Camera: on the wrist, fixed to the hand. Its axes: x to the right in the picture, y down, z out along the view.
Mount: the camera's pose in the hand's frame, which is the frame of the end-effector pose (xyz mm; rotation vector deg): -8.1 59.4 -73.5 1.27 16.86 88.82
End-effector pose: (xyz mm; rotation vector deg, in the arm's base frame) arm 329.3 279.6 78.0 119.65 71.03 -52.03
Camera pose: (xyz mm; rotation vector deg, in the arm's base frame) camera 399.8 303.5 136.8 135.23 -27.17 7.31
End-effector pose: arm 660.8 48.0 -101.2 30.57 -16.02 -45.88
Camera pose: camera 723.0 113.5 -130.0 17.34 -19.02 44.60
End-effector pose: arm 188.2 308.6 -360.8 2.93 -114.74 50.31
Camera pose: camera 225.2 394.5 -376.5 -96.20 -84.59 94.15
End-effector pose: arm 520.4 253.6 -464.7 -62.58 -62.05 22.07
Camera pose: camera 593.2 236.8 -523.1 -99.59 13.34 78.32
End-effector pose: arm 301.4 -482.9 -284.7 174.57 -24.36 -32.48
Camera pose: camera 304.6 -540.6 -209.5 101.93 -128.45 1.20
